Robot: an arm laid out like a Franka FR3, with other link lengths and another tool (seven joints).
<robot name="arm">
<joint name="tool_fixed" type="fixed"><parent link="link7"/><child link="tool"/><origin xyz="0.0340 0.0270 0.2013" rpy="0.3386 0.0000 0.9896"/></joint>
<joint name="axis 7" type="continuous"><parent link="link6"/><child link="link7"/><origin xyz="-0.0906 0.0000 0.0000" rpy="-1.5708 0.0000 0.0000"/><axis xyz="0 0 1"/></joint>
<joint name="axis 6" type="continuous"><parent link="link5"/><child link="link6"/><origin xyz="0.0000 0.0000 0.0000" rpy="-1.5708 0.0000 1.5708"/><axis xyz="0 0 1"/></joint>
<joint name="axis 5" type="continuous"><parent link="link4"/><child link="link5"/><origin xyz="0.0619 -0.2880 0.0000" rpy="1.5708 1.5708 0.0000"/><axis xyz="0 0 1"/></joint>
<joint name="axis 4" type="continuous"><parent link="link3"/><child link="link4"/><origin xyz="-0.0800 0.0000 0.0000" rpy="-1.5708 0.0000 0.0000"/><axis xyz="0 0 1"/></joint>
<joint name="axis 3" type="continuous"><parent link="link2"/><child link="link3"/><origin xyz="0.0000 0.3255 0.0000" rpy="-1.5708 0.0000 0.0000"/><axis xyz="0 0 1"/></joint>
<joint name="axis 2" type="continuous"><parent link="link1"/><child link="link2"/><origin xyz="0.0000 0.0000 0.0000" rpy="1.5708 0.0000 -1.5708"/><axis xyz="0 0 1"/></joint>
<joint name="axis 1" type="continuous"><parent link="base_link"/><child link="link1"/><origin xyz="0.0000 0.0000 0.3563" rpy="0.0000 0.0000 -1.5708"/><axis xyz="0 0 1"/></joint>
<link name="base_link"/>
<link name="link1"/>
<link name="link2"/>
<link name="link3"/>
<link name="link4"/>
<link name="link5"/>
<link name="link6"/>
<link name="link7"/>
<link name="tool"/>
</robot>
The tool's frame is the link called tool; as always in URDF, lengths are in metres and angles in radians. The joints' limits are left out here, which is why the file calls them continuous.
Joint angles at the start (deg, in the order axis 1, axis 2, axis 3, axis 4, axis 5, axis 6, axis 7):
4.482, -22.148, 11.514, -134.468, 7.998, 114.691, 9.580
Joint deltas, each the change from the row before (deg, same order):
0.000, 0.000, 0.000, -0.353, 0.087, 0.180, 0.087
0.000, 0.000, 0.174, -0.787, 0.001, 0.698, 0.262
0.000, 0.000, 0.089, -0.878, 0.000, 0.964, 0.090
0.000, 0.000, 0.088, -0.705, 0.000, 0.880, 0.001
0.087, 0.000, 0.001, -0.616, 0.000, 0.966, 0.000
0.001, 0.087, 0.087, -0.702, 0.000, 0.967, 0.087
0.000, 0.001, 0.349, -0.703, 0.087, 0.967, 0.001
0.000, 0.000, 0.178, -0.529, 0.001, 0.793, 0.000
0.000, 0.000, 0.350, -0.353, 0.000, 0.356, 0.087
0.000, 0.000, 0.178, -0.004, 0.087, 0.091, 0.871
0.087, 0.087, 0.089, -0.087, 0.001, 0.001, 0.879
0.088, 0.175, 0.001, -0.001, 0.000, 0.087, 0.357
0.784, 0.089, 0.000, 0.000, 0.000, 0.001, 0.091
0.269, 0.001, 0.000, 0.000, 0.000, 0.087, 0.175
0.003, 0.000, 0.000, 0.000, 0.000, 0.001, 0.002
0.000, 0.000, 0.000, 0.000, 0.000, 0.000, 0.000
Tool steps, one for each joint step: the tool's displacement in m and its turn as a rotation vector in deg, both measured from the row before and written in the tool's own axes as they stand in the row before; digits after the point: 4 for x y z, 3 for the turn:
0.0003, -0.0002, 0.0021, 0.132, 0.170, 0.118
0.0007, 0.0005, 0.0043, 0.133, 0.012, 0.208
-0.0001, 0.0007, 0.0044, -0.045, -0.067, 0.148
-0.0001, 0.0007, 0.0033, -0.130, -0.127, 0.052
-0.0003, 0.0011, 0.0024, -0.308, -0.167, 0.047
-0.0003, 0.0011, 0.0035, -0.137, -0.091, 0.133
0.0014, 0.0012, 0.0032, -0.183, -0.231, -0.128
0.0004, 0.0009, 0.0023, -0.195, -0.211, -0.034
0.0017, 0.0004, 0.0020, 0.078, -0.178, -0.149
0.0012, 0.0011, -0.0003, -0.072, 0.238, 0.711
0.0012, 0.0007, 0.0009, 0.176, 0.289, 0.666
0.0004, 0.0009, 0.0006, 0.074, 0.148, 0.241
0.0043, 0.0007, 0.0004, 0.094, -0.143, -0.678
0.0014, 0.0005, -0.0002, -0.074, -0.044, -0.083
0.0000, 0.0000, 0.0000, -0.001, 0.000, -0.001
0.0000, 0.0000, 0.0000, 0.000, 0.000, 0.000

